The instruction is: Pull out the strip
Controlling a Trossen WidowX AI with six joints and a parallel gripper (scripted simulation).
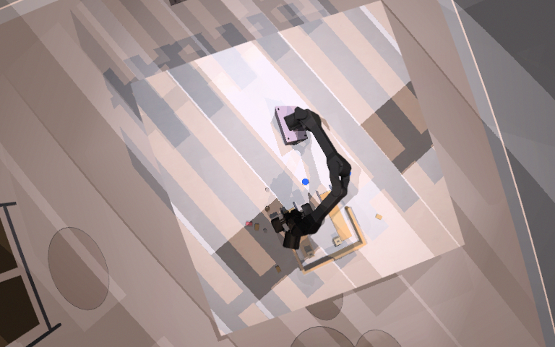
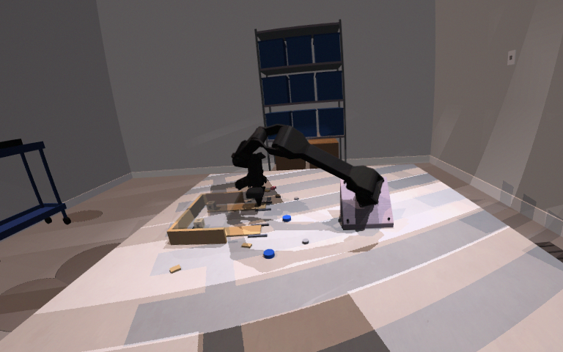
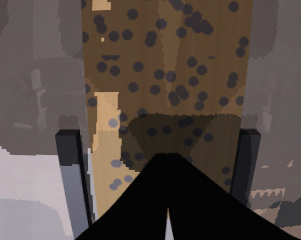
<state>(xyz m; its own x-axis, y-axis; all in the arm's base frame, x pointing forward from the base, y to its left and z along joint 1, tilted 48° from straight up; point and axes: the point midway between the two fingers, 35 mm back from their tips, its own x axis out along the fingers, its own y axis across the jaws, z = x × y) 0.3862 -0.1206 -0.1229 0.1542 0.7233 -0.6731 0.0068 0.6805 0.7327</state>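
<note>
The strip lies 90 mm ahead of my gripper tip.
</note>
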